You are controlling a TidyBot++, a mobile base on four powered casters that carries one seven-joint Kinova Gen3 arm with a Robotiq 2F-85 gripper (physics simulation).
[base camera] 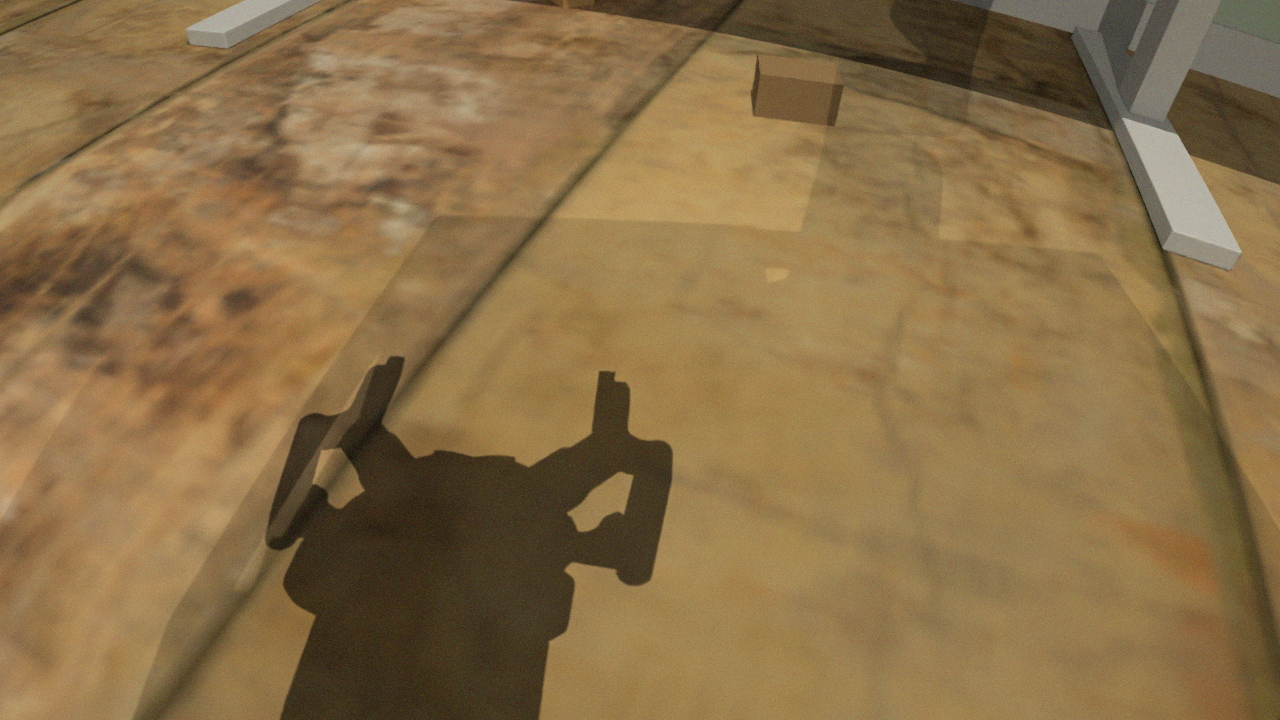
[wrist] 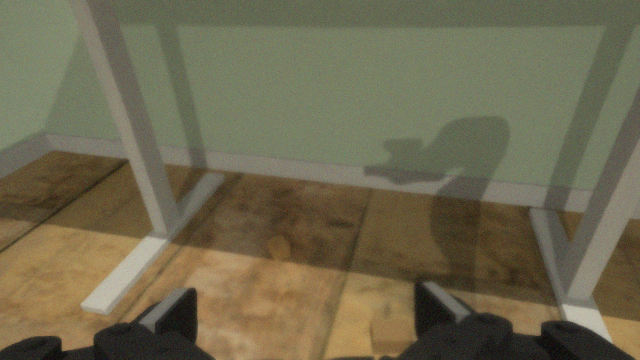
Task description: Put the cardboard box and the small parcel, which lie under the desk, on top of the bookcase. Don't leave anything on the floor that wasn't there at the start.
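Frame: origin at the arm's base, x ahead, y left, z up, level; centimetres.
Where they show: gripper, fingertip midpoint: [wrist: 307, 309].
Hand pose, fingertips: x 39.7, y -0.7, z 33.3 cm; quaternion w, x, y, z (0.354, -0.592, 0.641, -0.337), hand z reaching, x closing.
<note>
Things, the pixels of their top centre, and the offset from my fingertips.
- brown cardboard box at its top centre: [base camera: 799, 68] [wrist: 391, 329] dx +46.0, dy -19.0, dz -68.0 cm
- small tan object at its top centre: [wrist: 278, 241] dx +80.7, dy +8.1, dz -68.0 cm
A brown cardboard box [base camera: 794, 91] [wrist: 391, 336] sits upright on the floor between the desk's feet; in the wrist view my right finger partly covers it. A small tan object [base camera: 572, 2] [wrist: 279, 247] lies farther back and to the left, in the desk's shadow; it is too blurred to tell whether it is the small parcel. The desk shows by its pale legs and feet [base camera: 1186, 201] [wrist: 125, 270]. My gripper [wrist: 307, 309] is open and empty, with its fingers wide apart, above the floor in front of the box. The bookcase does not show in either view.
The desk's left foot [base camera: 228, 26] and right foot stand on either side of the box. A green wall [wrist: 300, 90] with a pale baseboard [wrist: 310, 169] is behind the desk. Dark shadows of the arm and gripper fall on the floor and the wall.
</note>
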